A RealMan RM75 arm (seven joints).
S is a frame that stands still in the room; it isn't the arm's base.
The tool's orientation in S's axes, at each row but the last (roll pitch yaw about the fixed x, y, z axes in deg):
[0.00 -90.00 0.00]
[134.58 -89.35 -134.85]
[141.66 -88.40 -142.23]
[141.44 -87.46 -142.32]
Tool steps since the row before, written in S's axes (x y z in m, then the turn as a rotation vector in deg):
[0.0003 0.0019 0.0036 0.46 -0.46 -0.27]
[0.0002 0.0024 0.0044 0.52 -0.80 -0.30]
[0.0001 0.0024 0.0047 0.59 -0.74 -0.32]
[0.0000 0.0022 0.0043 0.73 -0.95 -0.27]
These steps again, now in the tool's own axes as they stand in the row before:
[0.0036 0.0019 -0.0003 -0.27 -0.46 -0.46]
[0.0044 0.0024 -0.0002 -0.30 -0.80 -0.52]
[0.0047 0.0025 -0.0002 -0.32 -0.74 -0.59]
[0.0042 0.0023 -0.0001 -0.27 -0.95 -0.74]

